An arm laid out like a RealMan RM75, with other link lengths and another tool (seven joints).
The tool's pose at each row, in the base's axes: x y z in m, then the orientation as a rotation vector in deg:
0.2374 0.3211 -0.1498 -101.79 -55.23 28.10
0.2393 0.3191 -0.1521 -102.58 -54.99 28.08
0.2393 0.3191 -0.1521 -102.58 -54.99 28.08
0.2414 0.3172 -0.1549 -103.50 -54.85 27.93
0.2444 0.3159 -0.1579 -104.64 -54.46 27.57
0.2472 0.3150 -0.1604 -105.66 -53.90 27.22
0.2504 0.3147 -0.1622 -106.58 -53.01 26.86
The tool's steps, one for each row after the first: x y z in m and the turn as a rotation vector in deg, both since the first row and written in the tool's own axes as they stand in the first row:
-0.0007 0.0032 -0.0016 -0.58 0.09 0.48
-0.0007 0.0032 -0.0016 -0.58 0.09 0.48
-0.0012 0.0068 -0.0030 -1.33 0.21 0.90
-0.0008 0.0109 -0.0047 -2.22 0.59 1.46
-0.0001 0.0144 -0.0062 -2.94 1.05 2.06
0.0014 0.0173 -0.0079 -3.46 1.70 2.79

